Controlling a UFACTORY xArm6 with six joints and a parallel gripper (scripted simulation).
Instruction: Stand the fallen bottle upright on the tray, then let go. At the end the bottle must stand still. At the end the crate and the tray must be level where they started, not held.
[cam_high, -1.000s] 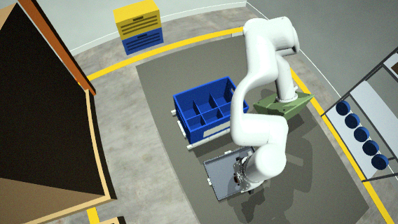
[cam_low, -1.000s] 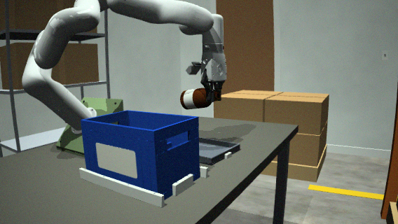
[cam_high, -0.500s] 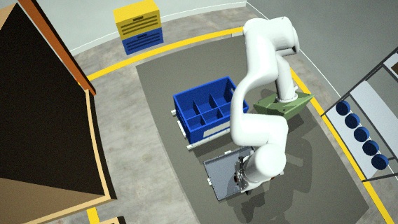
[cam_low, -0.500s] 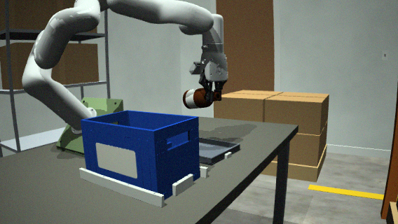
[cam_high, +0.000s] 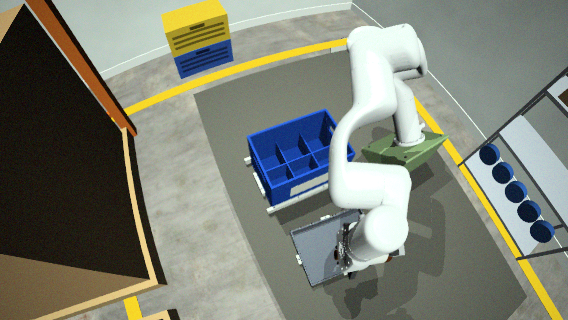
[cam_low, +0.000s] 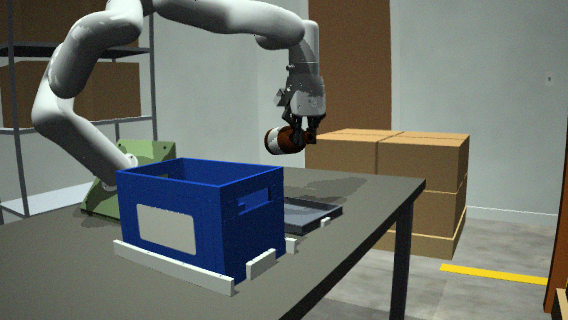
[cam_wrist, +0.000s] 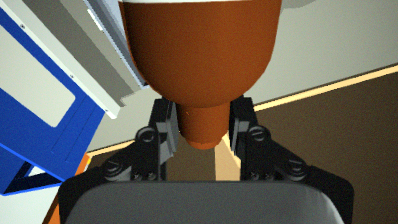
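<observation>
Now: hand 5 cm past the brown bottle, 3 cm to the right of it and 1 cm above it. Round my hand: grey tray 5 cm behind, 3 cm to the right, 19 cm below; then blue crate 10 cm behind, 33 cm to the right, 12 cm below.
</observation>
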